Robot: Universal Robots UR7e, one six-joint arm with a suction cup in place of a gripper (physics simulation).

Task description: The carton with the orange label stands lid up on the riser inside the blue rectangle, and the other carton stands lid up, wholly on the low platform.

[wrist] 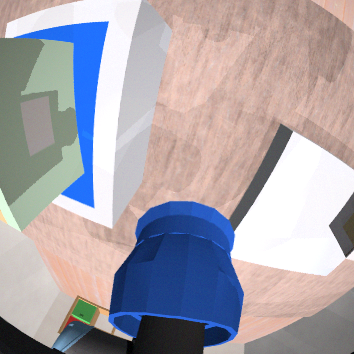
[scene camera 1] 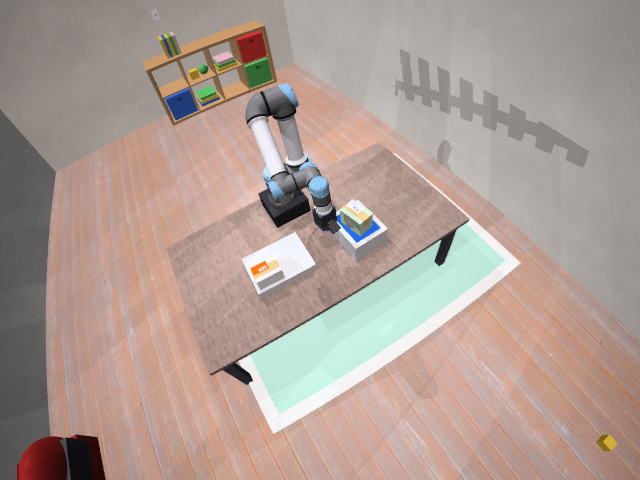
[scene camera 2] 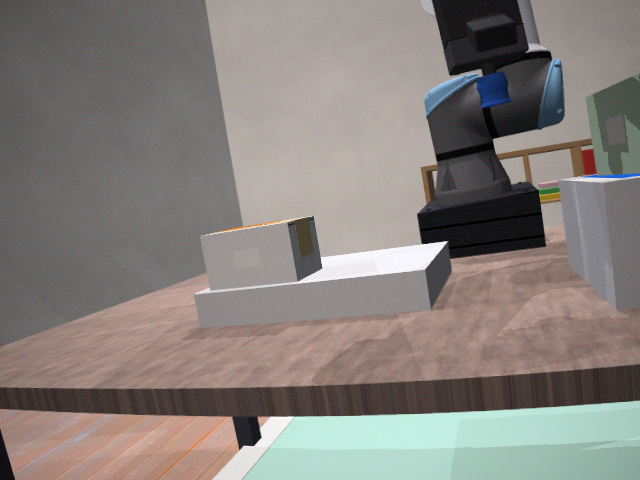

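Note:
The carton with the orange label (scene camera 1: 268, 274) (scene camera 2: 248, 260) (wrist: 340, 227) lies lid up near one end of the low white platform (scene camera 1: 292, 246) (scene camera 2: 320, 301) (wrist: 295, 210). The other carton, pale green with tan tape and a white label on top (scene camera 1: 356, 219) (scene camera 2: 622, 129) (wrist: 56, 65), stands lid up on the riser (scene camera 1: 373, 243) (scene camera 2: 589, 232) (wrist: 131, 100), inside or over the blue rectangle (scene camera 1: 369, 230) (scene camera 2: 612, 176) (wrist: 91, 90); its far edges are hidden. My blue suction cup (scene camera 1: 325, 228) (scene camera 2: 494, 91) (wrist: 185, 220) is open, holding nothing, above the table beside the riser, on the platform's side.
The table (scene camera 1: 206, 320) (scene camera 2: 258, 361) bears both supports. The black robot base (scene camera 1: 284, 209) (scene camera 2: 480, 224) stands behind them. A table gap separates the riser from the platform. A wooden shelf (scene camera 1: 206, 32) stands far back, and a pale green mat (scene camera 1: 361, 330) lies under the table.

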